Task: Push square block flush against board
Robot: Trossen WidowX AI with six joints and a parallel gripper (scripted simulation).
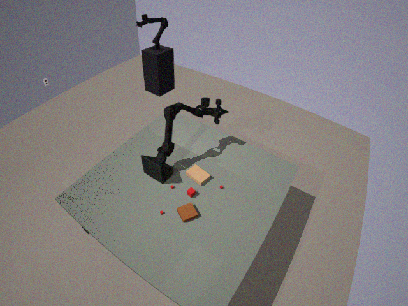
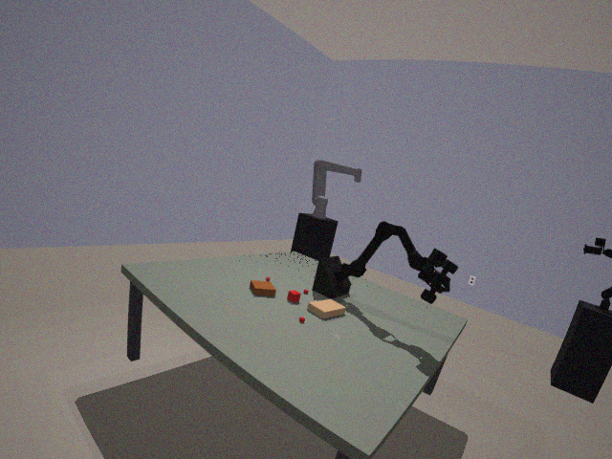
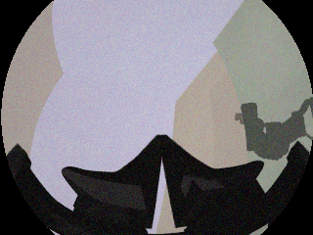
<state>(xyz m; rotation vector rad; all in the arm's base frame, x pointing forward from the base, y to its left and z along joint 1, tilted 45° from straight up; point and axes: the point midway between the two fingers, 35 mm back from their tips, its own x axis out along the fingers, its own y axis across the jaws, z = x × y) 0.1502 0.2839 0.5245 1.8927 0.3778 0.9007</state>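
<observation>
The red cube lies 130 mm ahead of my gripper tip, 620 mm to the right of it and 250 mm below it. The rest, counted from my gripper tip: tan board: 70 mm ahead, 470 mm to the right, 250 mm below; square block: 210 mm ahead, 750 mm to the right, 250 mm below.
</observation>
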